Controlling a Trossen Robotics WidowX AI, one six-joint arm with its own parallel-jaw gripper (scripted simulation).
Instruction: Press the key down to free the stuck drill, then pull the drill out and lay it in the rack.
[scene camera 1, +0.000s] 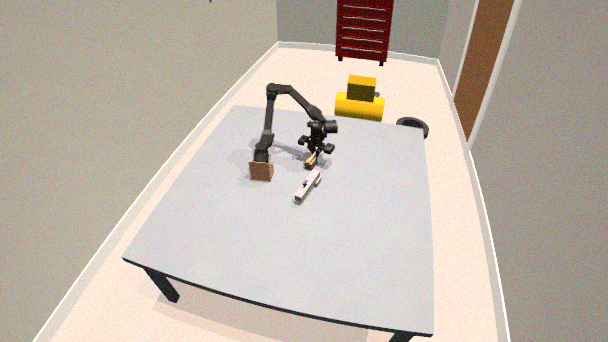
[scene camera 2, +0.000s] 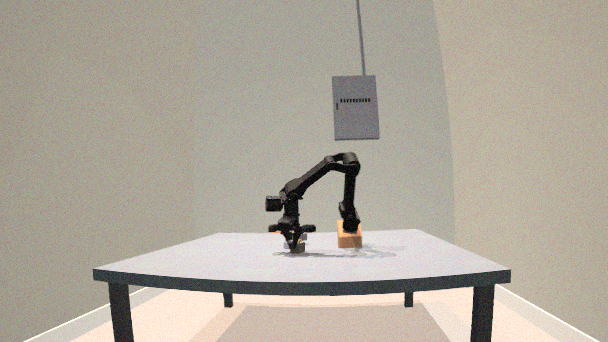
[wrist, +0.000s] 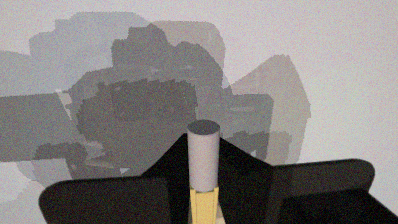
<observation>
My gripper (scene camera 2: 292, 249) holds a drill.
My gripper also shows in the wrist view (wrist: 197, 139).
</observation>
